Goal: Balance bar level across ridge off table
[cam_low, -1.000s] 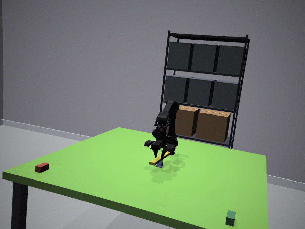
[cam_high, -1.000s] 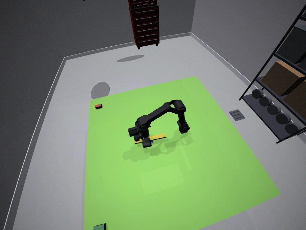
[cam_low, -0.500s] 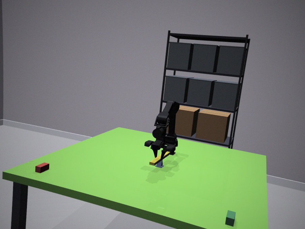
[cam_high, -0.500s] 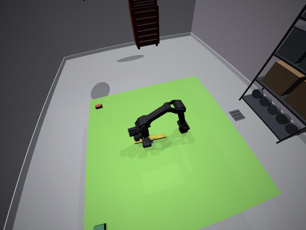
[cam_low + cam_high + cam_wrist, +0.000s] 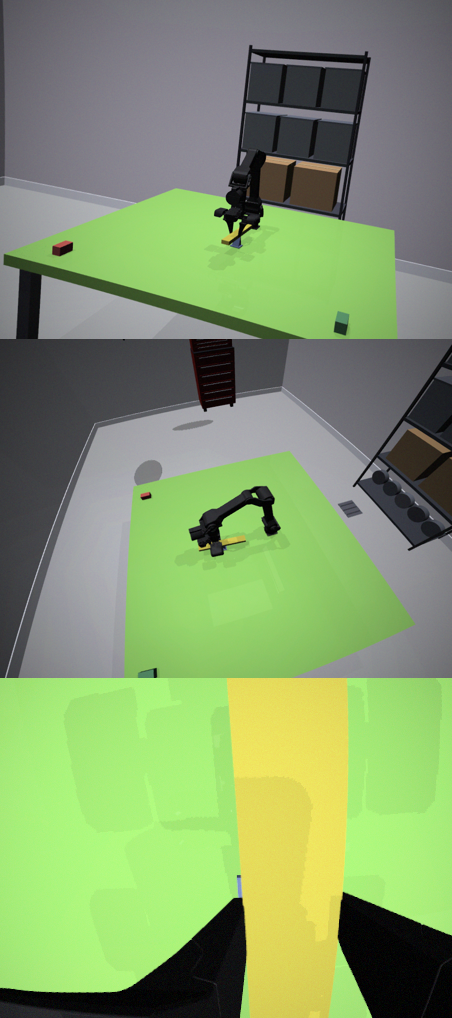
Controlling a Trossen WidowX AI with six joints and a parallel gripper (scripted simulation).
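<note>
Right now my gripper tip is 3 cm past the yellow bar. Round my gripper tip: red block 52 cm to the right, 41 cm ahead, 4 cm below; then green block 48 cm to the left, 41 cm ahead, 4 cm below.
</note>
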